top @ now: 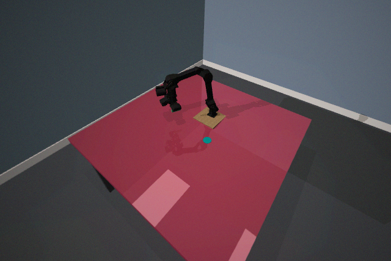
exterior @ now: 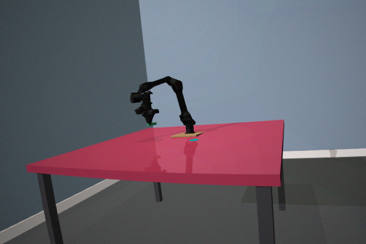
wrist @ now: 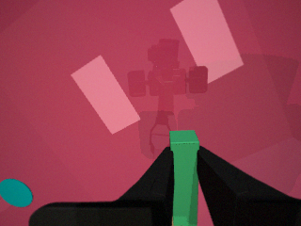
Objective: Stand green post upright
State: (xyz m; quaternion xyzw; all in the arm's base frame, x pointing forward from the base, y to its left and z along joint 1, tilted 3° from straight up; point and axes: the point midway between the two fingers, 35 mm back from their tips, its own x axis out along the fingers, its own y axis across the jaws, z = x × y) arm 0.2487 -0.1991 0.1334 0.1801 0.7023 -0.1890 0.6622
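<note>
My gripper tip is now 10 mm short of the cyan circle, 300 mm to the right of it and 120 mm above it. The rest, counted from my gripper tip: green post (20 mm behind, 10 mm to the left).
</note>
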